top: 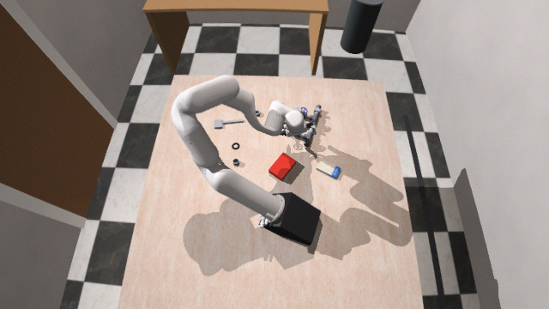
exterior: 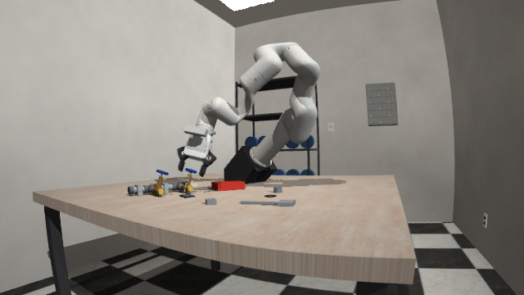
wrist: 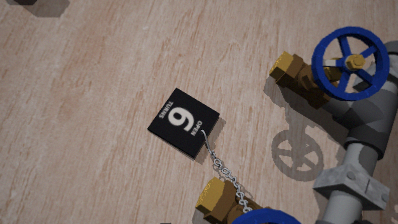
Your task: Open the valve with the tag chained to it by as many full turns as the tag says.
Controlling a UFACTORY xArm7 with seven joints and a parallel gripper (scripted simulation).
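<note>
My gripper is now 7 cm short of the black tag, 6 cm to the right of it and 8 cm above it. The rest, counted from my hand: red block: 17 cm behind, 2 cm to the left, 7 cm below; white box: 12 cm behind, 20 cm to the right, 8 cm below; grey flat tool: 39 cm to the left, 8 cm below.
</note>
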